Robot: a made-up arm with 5 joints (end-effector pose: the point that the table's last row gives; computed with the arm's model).
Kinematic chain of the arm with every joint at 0, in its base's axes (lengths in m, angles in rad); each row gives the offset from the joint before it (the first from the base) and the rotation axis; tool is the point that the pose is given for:
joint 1: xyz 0 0 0.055 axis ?
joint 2: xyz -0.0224 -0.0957 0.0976 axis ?
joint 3: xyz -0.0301 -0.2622 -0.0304 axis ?
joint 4: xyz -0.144 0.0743 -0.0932 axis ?
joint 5: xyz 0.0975 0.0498 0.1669 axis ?
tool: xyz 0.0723 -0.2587 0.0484
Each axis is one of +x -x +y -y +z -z.
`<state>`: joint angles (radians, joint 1 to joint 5).
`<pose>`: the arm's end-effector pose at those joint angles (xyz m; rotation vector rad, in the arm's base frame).
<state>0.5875 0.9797 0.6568 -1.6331 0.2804</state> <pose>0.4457 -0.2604 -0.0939 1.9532 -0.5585 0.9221</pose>
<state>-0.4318 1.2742 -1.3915 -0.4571 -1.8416</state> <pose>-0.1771 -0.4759 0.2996 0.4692 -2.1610 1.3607</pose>
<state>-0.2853 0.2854 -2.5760 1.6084 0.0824</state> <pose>-0.4022 -0.4947 0.1673 -1.1594 -1.8224 1.6536</pose>
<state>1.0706 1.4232 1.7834 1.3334 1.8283</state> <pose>0.2661 -0.2698 0.2451 0.6070 1.9553 -0.2583</pose>
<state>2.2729 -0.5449 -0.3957 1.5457 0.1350</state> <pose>0.1139 0.0090 0.2851 -1.1139 -1.6419 2.3149</pose>
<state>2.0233 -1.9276 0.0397 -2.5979 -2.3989</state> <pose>0.3175 -0.2119 0.4337 -0.4673 -1.0741 -0.4374</pose>
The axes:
joint 1: +z
joint 2: -y
joint 3: -z
joint 4: -x
joint 5: +y

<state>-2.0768 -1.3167 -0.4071 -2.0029 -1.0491</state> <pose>-0.1724 0.6001 0.0966 -1.0672 0.6017 2.0488</pose>
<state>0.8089 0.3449 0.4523 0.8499 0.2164</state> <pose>0.1852 -0.2346 0.3203 -0.6463 -0.1984 0.1392</pose>
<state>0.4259 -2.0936 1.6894 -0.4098 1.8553</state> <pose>0.0899 -0.3104 0.3711 -0.2840 1.9947 -2.2939</pose>
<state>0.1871 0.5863 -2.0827 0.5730 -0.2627</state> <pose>-0.1021 -0.3864 0.2751 -0.6311 -1.2036 2.2218</pose>
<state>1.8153 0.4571 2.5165 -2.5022 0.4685</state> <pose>0.4369 0.2795 -0.1903 2.7105 -0.6949 -0.0122</pose>
